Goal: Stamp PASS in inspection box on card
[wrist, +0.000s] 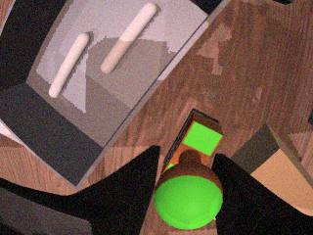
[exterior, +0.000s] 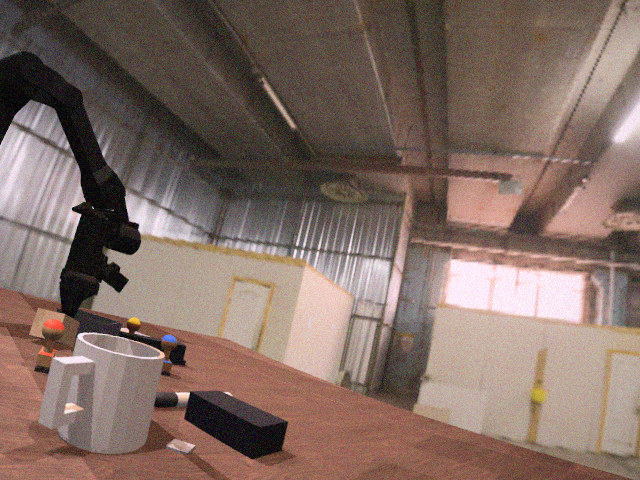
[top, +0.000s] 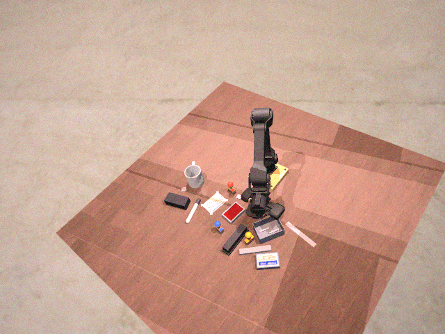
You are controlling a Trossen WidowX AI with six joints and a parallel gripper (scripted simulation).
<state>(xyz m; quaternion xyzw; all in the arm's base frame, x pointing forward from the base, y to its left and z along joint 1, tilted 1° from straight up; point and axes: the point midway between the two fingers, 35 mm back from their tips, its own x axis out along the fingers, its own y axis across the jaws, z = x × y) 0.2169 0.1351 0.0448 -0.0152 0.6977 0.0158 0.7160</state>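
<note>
Now: the green-knobbed stamp 1 cm below my gripper tip. From my gripper tip the other things lie so: grey tray 4 cm ahead, 6 cm to the left, 2 cm below; yellow-knobbed stamp 13 cm ahead, 2 cm to the left, 1 cm below; tan cube 2 cm behind, 6 cm to the right.
</note>
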